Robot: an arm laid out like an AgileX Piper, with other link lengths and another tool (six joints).
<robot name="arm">
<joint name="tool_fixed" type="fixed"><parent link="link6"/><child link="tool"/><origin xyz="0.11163 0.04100 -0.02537" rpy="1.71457 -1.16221 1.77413"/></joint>
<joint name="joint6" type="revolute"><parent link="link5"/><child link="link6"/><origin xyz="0.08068 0.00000 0.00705" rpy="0.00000 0.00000 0.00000"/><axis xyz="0.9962 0 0.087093"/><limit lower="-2.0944" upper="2.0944"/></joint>
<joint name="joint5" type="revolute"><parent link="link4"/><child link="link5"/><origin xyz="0.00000 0.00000 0.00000" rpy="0.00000 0.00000 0.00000"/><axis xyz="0 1 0"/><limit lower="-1.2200" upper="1.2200"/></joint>
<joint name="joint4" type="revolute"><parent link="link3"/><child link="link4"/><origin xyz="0.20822 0.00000 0.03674" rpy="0.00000 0.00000 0.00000"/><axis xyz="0.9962 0 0.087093"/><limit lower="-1.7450" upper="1.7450"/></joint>
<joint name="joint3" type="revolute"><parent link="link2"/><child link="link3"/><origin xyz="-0.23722 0.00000 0.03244" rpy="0.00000 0.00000 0.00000"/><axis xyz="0 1 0"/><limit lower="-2.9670" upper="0.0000"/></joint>
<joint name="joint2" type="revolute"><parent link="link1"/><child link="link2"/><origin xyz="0.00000 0.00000 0.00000" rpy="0.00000 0.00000 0.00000"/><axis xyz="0 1 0"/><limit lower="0.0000" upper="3.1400"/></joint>
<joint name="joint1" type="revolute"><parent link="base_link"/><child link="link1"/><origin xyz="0.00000 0.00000 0.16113" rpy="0.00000 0.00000 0.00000"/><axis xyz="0 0 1"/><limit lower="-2.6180" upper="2.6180"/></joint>
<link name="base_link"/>
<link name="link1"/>
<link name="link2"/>
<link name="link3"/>
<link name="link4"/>
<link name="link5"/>
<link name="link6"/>
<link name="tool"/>
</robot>
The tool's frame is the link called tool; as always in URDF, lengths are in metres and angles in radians.
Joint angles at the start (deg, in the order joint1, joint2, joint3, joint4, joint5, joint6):
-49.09, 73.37, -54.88, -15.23, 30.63, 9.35
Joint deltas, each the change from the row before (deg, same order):
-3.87, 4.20, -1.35, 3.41, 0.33, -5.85
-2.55, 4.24, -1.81, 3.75, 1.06, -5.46
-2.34, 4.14, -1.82, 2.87, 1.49, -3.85
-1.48, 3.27, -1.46, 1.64, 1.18, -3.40
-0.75, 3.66, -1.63, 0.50, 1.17, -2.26
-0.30, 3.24, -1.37, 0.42, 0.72, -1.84
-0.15, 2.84, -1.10, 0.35, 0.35, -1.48
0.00, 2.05, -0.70, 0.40, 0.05, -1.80
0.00, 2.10, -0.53, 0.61, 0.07, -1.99
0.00, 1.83, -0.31, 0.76, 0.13, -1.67
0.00, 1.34, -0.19, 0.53, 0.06, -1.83
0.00, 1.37, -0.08, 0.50, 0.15, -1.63
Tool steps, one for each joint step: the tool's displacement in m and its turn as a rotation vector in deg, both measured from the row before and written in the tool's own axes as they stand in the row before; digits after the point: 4 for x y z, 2 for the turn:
-0.0141, 0.0138, 0.0118, 0.84, -3.83, 0.88
-0.0100, 0.0074, 0.0122, 2.08, -3.32, 0.65
-0.0101, 0.0071, 0.0117, 2.16, -3.12, 1.48
-0.0080, 0.0054, 0.0093, 1.75, -2.71, 0.08
-0.0070, 0.0044, 0.0114, 1.77, -2.98, -0.23
-0.0045, 0.0027, 0.0109, 1.65, -2.35, -0.49
-0.0033, 0.0022, 0.0102, 1.42, -1.84, -0.48
-0.0023, 0.0012, 0.0078, 1.09, -1.40, -1.08
-0.0030, 0.0003, 0.0087, 1.37, -1.47, -1.08
-0.0029, -0.0008, 0.0081, 1.46, -1.22, -0.69
-0.0027, -0.0004, 0.0060, 1.07, -1.10, -1.09
-0.0033, -0.0010, 0.0065, 1.24, -1.18, -0.87

